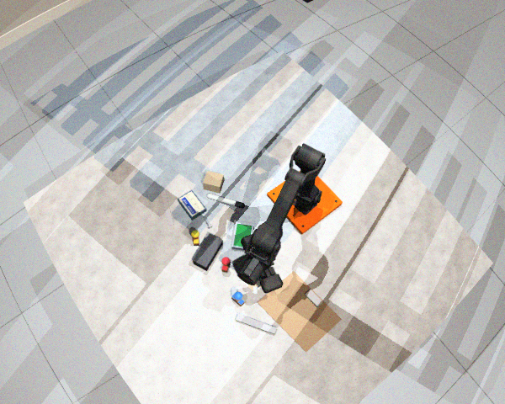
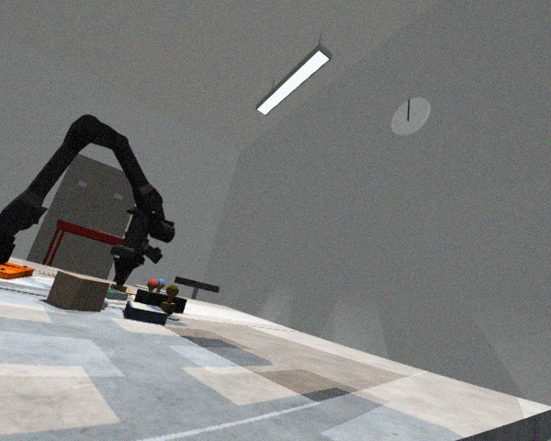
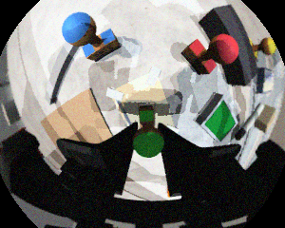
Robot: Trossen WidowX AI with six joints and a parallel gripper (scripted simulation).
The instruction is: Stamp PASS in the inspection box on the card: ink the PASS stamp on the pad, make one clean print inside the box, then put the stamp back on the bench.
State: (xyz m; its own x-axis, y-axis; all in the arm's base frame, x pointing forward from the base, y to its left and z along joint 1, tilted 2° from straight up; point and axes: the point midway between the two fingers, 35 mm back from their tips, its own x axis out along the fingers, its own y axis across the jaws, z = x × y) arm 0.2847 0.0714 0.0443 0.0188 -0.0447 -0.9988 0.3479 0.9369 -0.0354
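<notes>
Now: the green-knobbed stamp right at my gripper tip. Round my gripper tip: blue stamp (11 cm ahead, 2 cm to the left); then cream card (3 cm below, 1 cm ahead); then red stamp (9 cm to the right, 6 cm ahead).
</notes>
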